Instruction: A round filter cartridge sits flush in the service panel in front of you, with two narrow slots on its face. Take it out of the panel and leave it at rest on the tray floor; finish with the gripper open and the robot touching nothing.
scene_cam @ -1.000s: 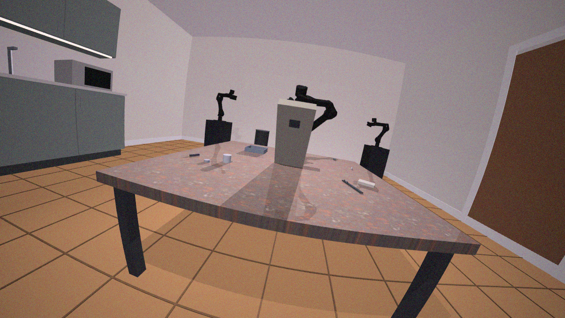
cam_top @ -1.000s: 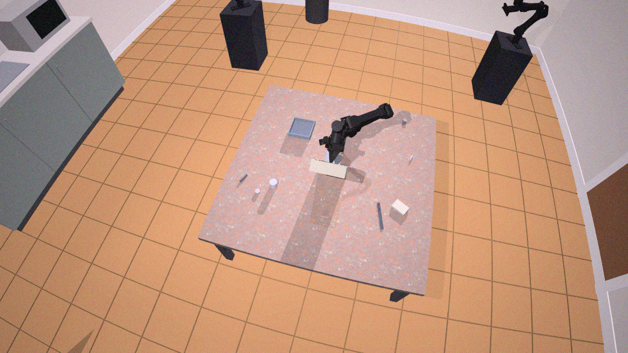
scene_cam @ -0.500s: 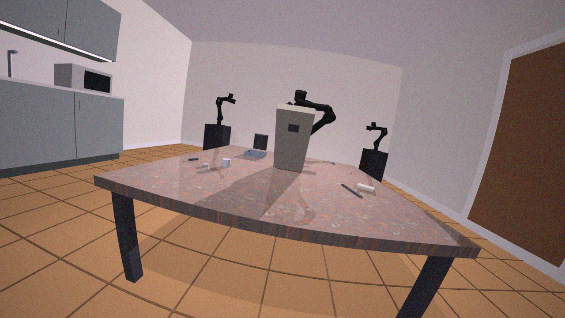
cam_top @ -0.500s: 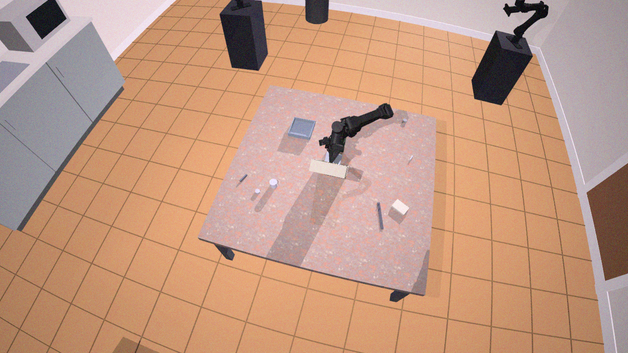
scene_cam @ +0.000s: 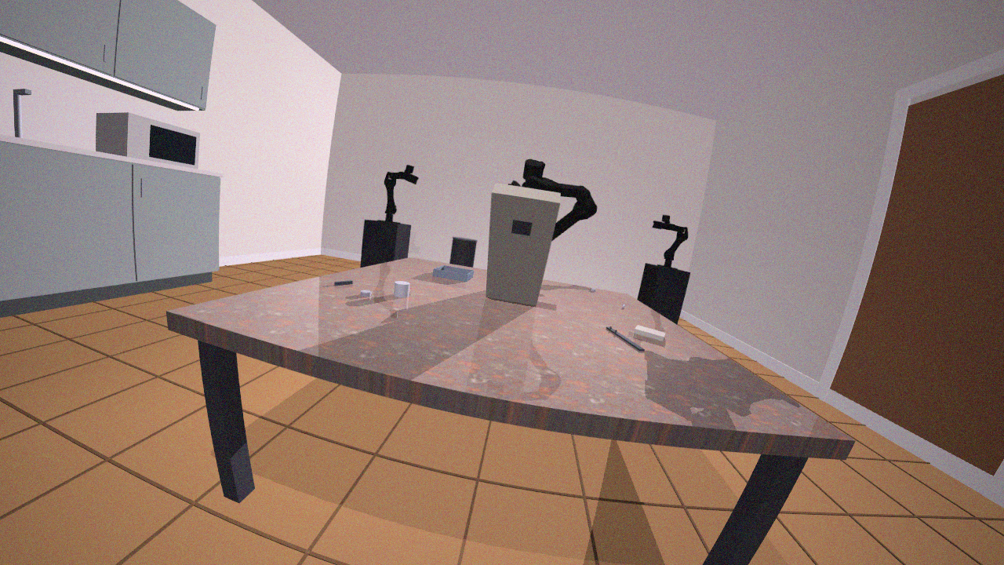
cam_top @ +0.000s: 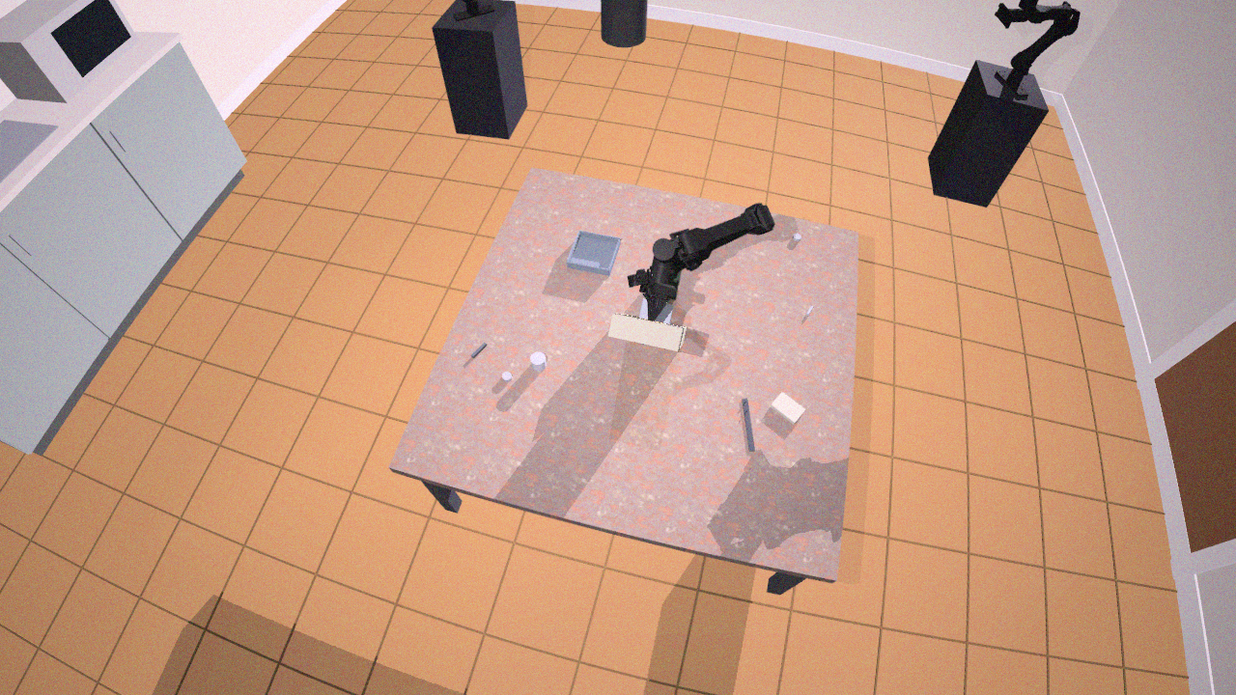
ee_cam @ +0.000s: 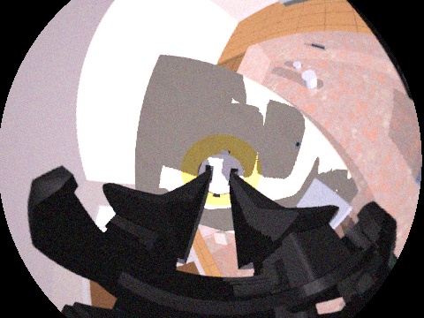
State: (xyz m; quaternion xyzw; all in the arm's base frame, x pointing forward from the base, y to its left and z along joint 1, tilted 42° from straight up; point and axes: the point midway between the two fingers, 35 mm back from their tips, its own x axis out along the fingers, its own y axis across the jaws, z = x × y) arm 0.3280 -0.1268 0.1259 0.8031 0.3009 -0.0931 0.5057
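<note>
The white round filter cartridge lies 1 cm ahead of my gripper tip and 1 cm below it. Round my gripper tip: beige block 3 cm ahead, 45 cm to the left, 27 cm below; grey-blue tray 42 cm behind, 27 cm to the right, 27 cm below.
</note>
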